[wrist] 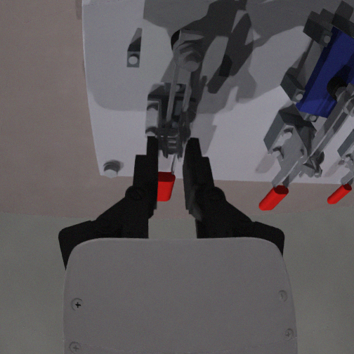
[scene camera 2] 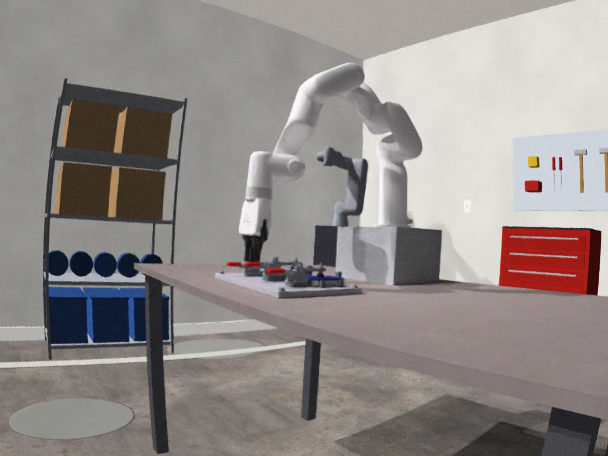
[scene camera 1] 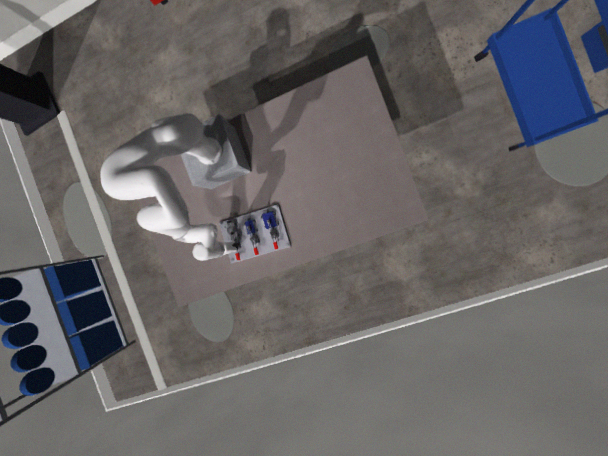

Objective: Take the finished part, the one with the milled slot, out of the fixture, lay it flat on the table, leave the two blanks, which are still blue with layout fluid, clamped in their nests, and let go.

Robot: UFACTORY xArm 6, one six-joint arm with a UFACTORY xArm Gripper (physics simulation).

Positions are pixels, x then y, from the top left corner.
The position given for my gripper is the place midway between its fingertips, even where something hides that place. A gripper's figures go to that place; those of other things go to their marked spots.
Scene:
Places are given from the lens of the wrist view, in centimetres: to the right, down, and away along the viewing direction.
my gripper (wrist: 170,151): 0, -2, 16
fixture plate (wrist: 231,119): 5, -5, 19

